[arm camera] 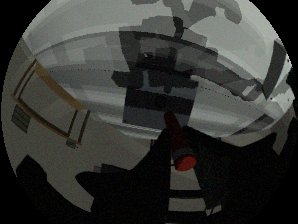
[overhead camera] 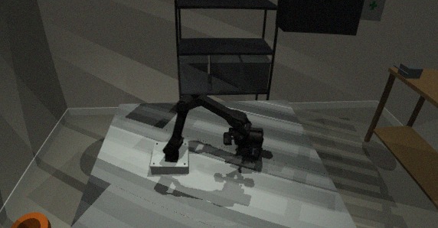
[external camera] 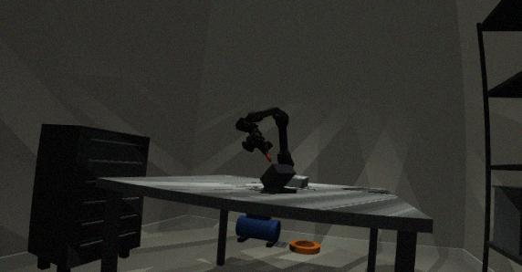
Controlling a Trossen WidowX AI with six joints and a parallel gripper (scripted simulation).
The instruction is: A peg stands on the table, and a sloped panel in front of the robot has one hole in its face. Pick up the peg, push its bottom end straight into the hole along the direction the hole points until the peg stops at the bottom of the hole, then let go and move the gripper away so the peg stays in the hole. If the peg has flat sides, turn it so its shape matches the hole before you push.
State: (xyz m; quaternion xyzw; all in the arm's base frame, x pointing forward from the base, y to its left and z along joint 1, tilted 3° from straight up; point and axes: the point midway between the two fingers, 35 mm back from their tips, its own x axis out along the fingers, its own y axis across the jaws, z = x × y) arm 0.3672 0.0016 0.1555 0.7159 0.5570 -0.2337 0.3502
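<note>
The sloped panel lies 40 mm ahead of my gripper tip, 90 mm to the left of it and 100 mm below it. The rest, counted from my gripper tip: red round peg (10 mm to the right, 10 mm above).
</note>
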